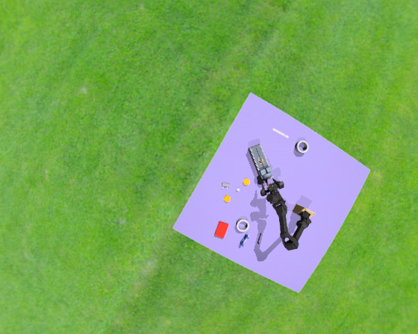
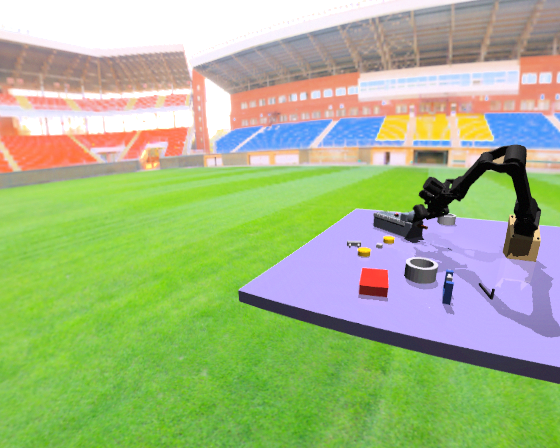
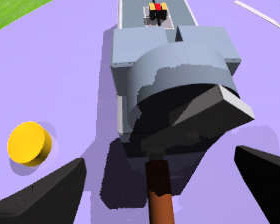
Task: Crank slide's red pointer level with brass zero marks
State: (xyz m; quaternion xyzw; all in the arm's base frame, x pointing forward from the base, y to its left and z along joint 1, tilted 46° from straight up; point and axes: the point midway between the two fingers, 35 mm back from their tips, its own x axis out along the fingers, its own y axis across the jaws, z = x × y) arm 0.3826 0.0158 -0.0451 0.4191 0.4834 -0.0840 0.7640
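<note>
Now: the brown crank handle 20 mm behind my gripper tip, 10 mm to the left of it and 20 mm below it. Round my gripper tip: red pointer 130 mm ahead, 100 mm to the right, 10 mm below; white bar 110 mm ahead, 400 mm to the right, 90 mm below; small grey bracket 230 mm ahead, 220 mm to the left, 80 mm below.
</note>
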